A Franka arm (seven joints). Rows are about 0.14 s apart.
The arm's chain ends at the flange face. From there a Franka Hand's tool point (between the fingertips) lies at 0.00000 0.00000 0.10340 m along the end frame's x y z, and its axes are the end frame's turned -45 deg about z.
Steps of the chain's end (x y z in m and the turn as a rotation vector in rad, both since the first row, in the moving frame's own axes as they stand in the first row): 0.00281 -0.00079 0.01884 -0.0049 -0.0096 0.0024; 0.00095 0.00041 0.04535 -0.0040 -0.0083 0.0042; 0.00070 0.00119 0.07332 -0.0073 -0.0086 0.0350; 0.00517 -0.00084 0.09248 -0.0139 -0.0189 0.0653; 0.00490 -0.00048 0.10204 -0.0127 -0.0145 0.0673; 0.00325 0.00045 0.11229 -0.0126 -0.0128 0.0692; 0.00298 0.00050 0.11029 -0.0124 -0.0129 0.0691; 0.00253 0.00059 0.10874 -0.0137 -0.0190 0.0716; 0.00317 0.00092 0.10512 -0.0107 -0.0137 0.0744; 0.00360 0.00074 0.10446 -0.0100 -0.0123 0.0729
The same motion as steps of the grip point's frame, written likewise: 0.00149 0.00108 0.01883 0.0033 -0.0103 0.0024; -0.00052 0.00065 0.04535 0.0030 -0.0087 0.0042; -0.00151 0.00122 0.07331 0.0009 -0.0112 0.0350; 0.00187 0.00262 0.09245 0.0035 -0.0232 0.0653; 0.00182 0.00293 0.10202 0.0013 -0.0192 0.0673; 0.00012 0.00254 0.11227 0.0001 -0.0180 0.0692; -0.00009 0.00236 0.11027 0.0004 -0.0179 0.0691; -0.00100 0.00173 0.10871 0.0037 -0.0231 0.0716; -0.00018 0.00261 0.10510 0.0021 -0.0173 0.0744; 0.00040 0.00284 0.10445 0.0016 -0.0158 0.0729
